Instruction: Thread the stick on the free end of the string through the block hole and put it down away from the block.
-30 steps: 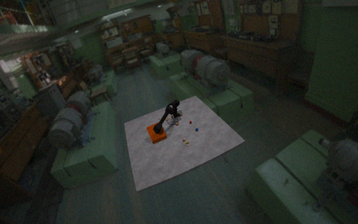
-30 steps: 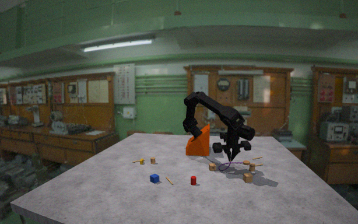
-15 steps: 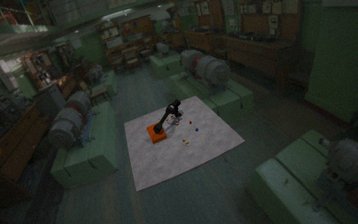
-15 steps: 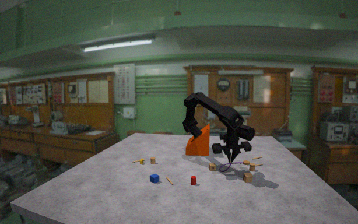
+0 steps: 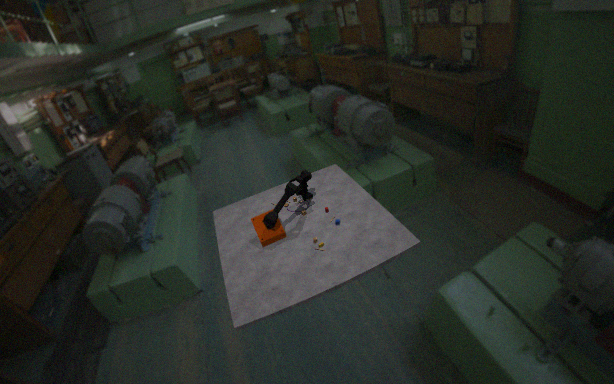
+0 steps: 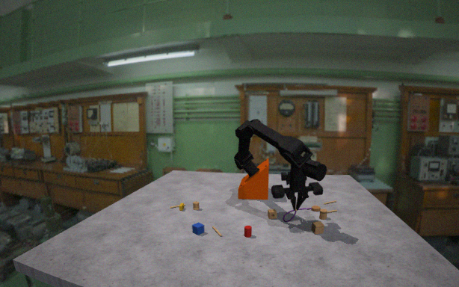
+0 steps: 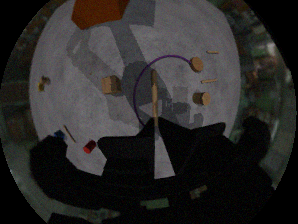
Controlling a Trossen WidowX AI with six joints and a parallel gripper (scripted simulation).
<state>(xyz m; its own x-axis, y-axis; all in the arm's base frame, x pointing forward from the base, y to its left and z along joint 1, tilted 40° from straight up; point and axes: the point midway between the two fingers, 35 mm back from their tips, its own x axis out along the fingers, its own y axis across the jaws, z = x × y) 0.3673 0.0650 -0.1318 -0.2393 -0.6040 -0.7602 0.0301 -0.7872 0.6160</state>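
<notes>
My gripper tip is 18 cm to the left of the red cylinder, 9 cm short of it and 4 cm above it. Also, from my gripper tip: blue cube 36 cm to the right, 7 cm ahead, 4 cm below; then thin wooden stick 1 cm behind; then round wooden button 13 cm to the left, 12 cm behind, 5 cm below.
</notes>
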